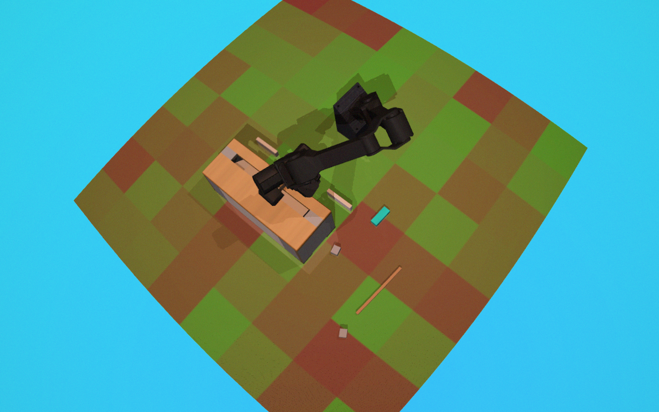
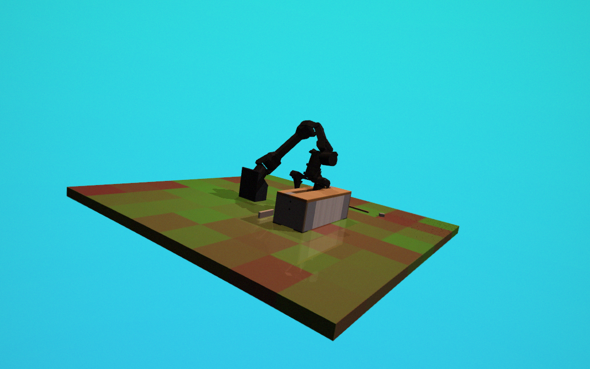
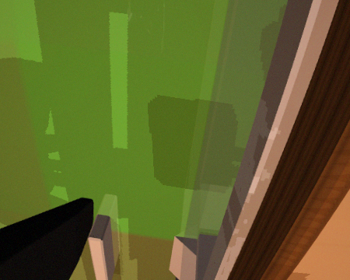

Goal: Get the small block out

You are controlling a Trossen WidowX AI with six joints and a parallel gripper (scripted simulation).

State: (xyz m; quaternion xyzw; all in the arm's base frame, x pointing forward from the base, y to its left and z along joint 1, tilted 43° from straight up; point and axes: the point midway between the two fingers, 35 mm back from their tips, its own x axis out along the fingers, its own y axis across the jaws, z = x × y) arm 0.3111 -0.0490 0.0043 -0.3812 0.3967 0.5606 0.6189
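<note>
The blue block is 5 cm ahead of my gripper tip and 4 cm to the right of it. Round my gripper tip: box 3 cm ahead, 2 cm to the right, 2 cm below; thin orange rod 40 cm to the left, 9 cm ahead, 8 cm below.
</note>
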